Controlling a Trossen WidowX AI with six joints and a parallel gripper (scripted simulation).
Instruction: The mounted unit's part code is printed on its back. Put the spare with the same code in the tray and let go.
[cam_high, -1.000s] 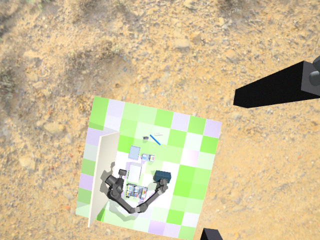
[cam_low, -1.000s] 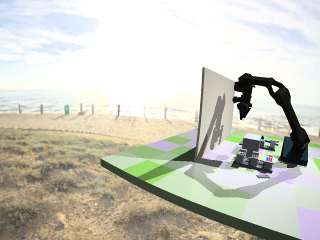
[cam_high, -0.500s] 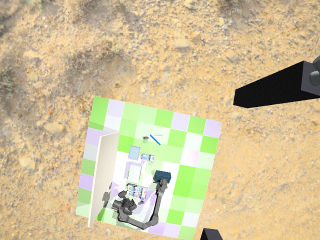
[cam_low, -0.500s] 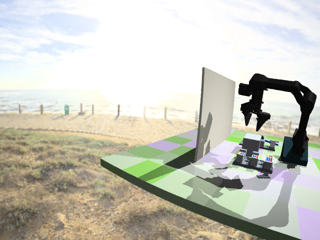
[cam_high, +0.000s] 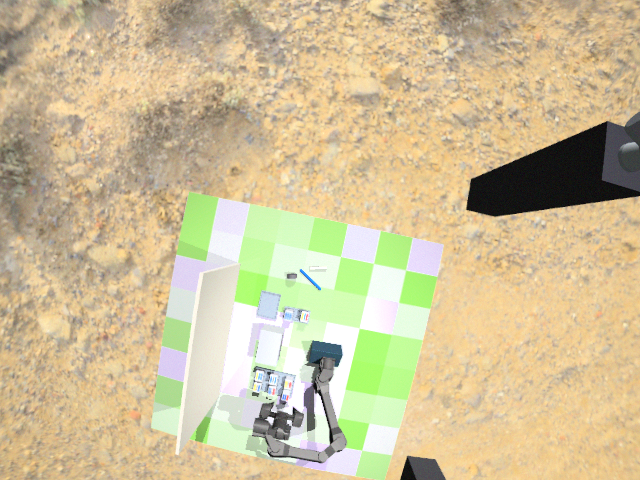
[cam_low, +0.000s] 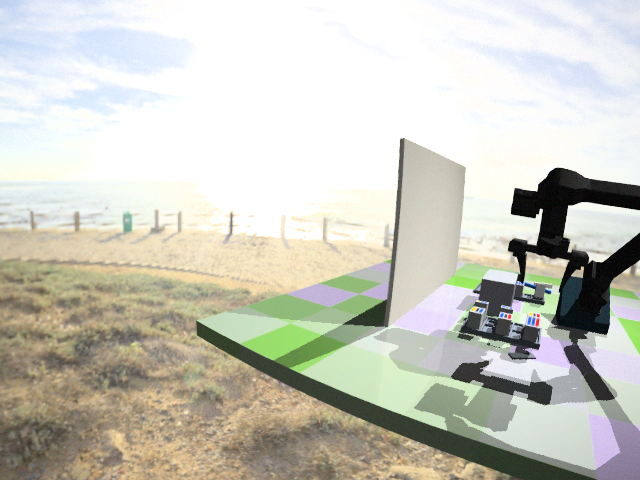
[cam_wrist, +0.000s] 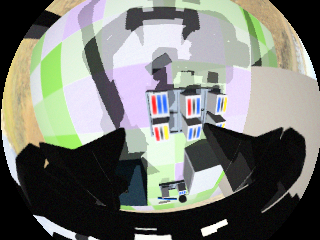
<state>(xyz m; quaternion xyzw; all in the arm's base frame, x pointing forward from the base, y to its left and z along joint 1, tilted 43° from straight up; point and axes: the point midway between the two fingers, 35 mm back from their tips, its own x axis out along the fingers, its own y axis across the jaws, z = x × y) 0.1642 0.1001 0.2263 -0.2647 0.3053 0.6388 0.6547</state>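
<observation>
Right now the spare is 1 cm to the left of my gripper tip and 9 cm below it. The rest, counted from my gripper tip: mounted unit (12 cm ahead, 23 cm to the right, 9 cm below); tray (17 cm ahead, 41 cm to the right, 13 cm below); tall wall panel (35 cm ahead, 23 cm to the right, 9 cm above).
</observation>
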